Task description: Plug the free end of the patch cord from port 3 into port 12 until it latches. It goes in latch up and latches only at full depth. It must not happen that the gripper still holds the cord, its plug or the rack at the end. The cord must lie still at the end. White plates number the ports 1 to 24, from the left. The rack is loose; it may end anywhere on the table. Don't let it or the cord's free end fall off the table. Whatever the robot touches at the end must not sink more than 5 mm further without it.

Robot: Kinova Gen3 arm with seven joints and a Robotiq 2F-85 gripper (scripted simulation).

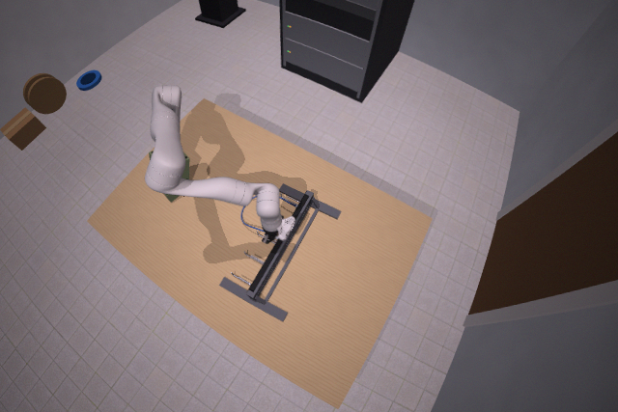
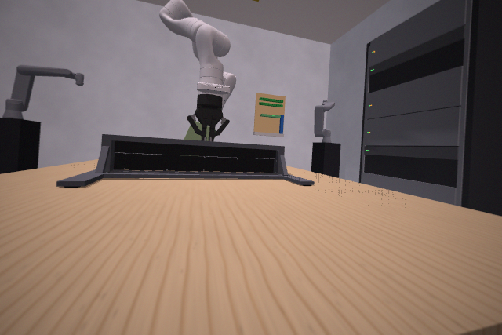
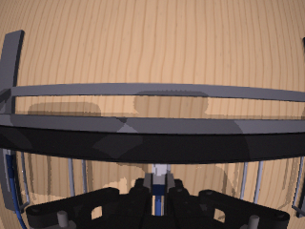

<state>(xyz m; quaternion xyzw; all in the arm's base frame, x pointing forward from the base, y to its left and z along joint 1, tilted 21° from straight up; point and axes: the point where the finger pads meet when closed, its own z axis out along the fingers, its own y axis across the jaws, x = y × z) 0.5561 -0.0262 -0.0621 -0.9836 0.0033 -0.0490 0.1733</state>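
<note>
Now: the plug 1 cm below my hand and 1 cm ahead of it.
</note>
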